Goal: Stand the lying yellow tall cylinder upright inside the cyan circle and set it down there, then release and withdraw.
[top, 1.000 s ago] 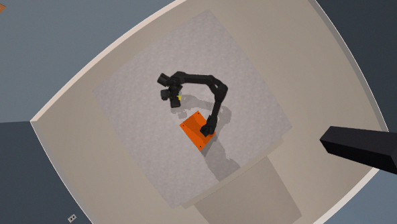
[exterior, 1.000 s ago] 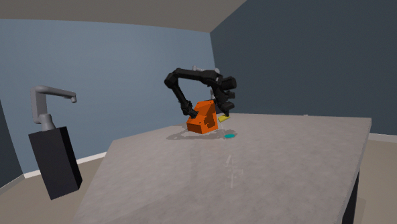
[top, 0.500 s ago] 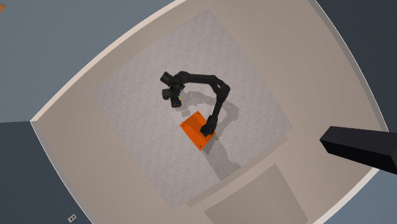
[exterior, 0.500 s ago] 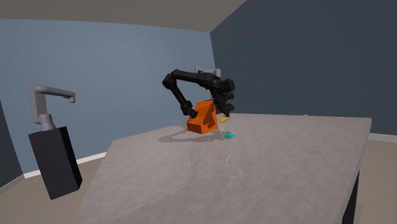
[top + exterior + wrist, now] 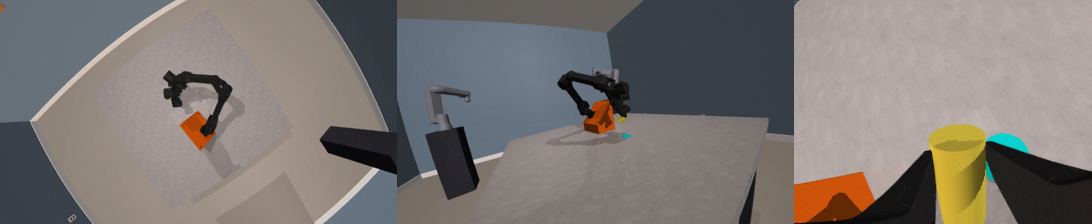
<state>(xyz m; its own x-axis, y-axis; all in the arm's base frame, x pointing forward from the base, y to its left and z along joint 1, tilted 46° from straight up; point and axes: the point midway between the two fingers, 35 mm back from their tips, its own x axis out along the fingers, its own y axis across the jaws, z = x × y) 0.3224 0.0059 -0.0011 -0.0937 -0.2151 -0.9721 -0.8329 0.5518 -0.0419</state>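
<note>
My gripper tip is 20 mm short of the cyan circle, 30 mm to the left of it and 120 mm above it. From my gripper tip the other things lie so: yellow tall cylinder: 10 mm behind, 10 mm to the right, 10 mm below.
</note>
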